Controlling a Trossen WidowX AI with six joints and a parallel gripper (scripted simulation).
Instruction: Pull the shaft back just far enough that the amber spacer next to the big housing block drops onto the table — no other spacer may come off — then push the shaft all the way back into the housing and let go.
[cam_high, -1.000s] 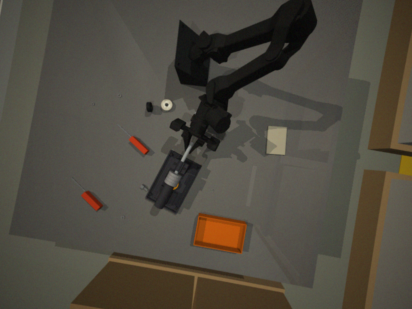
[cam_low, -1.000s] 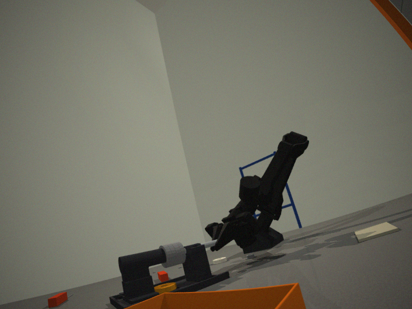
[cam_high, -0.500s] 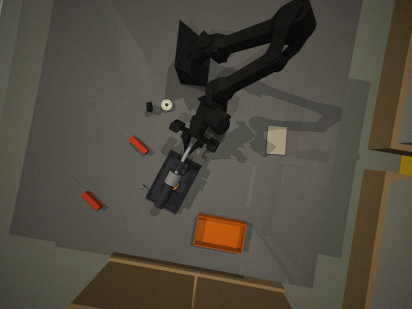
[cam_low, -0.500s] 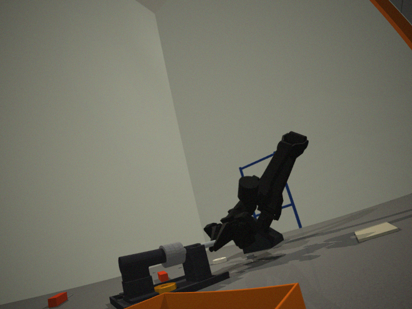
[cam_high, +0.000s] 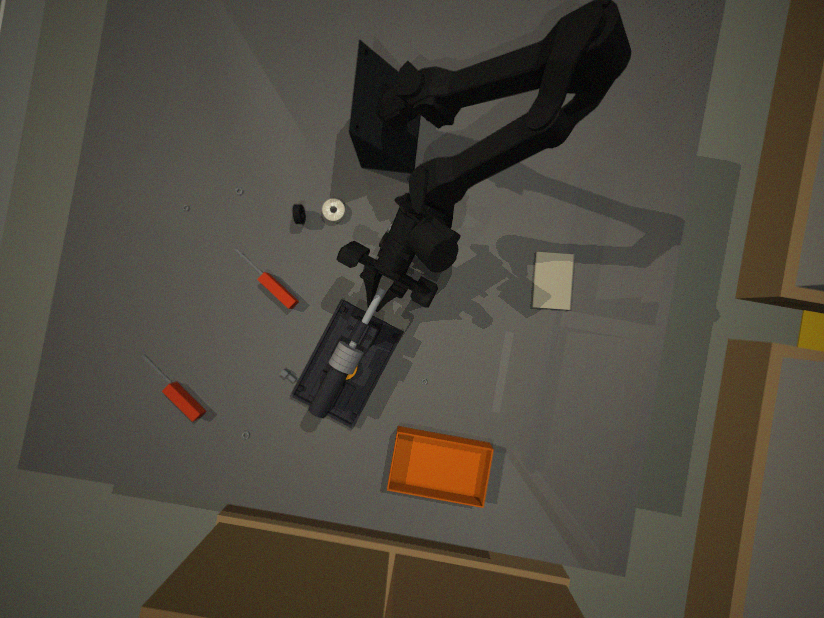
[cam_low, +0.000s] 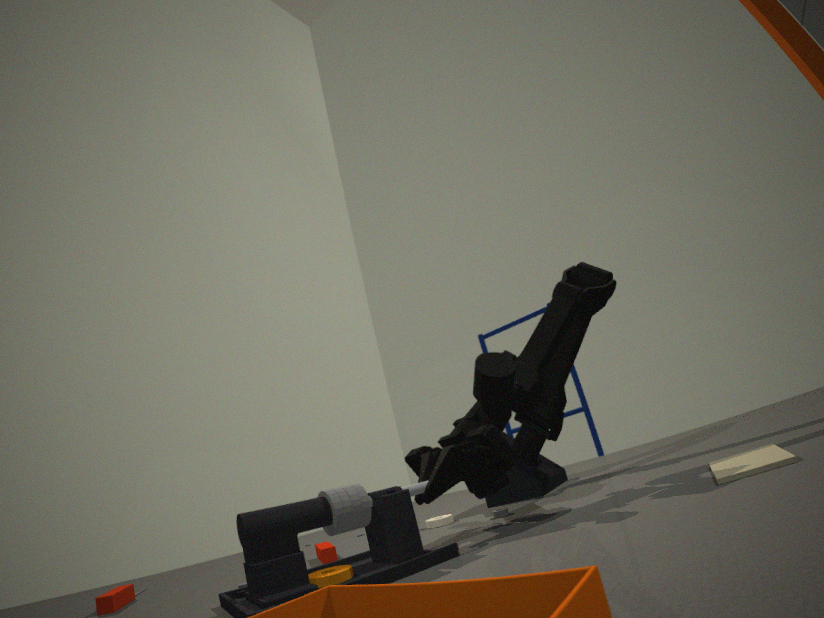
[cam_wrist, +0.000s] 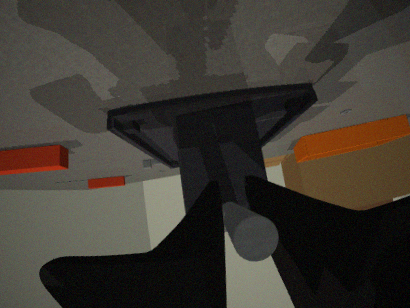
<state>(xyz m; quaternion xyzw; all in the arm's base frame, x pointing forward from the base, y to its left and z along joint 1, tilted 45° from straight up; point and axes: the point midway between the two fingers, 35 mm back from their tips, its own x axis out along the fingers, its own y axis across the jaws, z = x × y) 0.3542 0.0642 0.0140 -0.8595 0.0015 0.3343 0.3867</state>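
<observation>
The shaft is 5 cm ahead of my gripper tip, 2 cm above it and 1 cm to the right of it. From my gripper tip the other things lie so: orange tray 29 cm ahead, 20 cm to the left, 5 cm below; black ring 20 cm to the right, 16 cm behind, 4 cm below; amber spacer 13 cm ahead, 5 cm below, 4 cm to the right.
</observation>
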